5 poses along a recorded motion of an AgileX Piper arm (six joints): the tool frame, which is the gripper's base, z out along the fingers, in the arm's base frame.
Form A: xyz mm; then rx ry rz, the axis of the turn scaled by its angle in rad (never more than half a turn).
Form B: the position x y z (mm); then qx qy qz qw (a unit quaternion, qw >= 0). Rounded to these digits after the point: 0 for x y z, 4 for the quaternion.
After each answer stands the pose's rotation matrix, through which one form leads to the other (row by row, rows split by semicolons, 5 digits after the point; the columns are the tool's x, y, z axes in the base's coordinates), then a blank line. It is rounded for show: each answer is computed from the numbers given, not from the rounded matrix.
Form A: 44, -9, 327, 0.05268, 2.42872, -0.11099
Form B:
44, -9, 327, 0.0203, 0.9365, -0.0428, 0.3475
-0.75769 0.06779 0.64909; 0.00830 0.99551 -0.09427; -0.65256 -0.06604 -0.75485

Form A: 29, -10, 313, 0.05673, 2.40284, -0.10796
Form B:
29, -10, 313, 0.0220, 0.9319, -0.0419, 0.3596
-0.74042 0.07112 0.66837; 0.01089 0.99553 -0.09386; -0.67206 -0.06222 -0.73788

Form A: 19, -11, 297, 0.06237, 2.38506, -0.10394
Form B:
19, -11, 297, 0.0243, 0.9287, -0.0405, 0.3679
-0.72815 0.07488 0.68131; 0.01533 0.99554 -0.09304; -0.68525 -0.05730 -0.72605

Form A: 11, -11, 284, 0.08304, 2.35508, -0.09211
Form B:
11, -11, 284, 0.0325, 0.9230, -0.0361, 0.3817
-0.70651 0.08764 0.70226; 0.03252 0.99528 -0.09149; -0.70696 -0.04180 -0.70602

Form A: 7, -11, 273, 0.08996, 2.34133, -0.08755
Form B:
7, -11, 273, 0.0354, 0.9203, -0.0344, 0.3880
-0.69643 0.09180 0.71173; 0.03839 0.99513 -0.09079; -0.71660 -0.03591 -0.69656

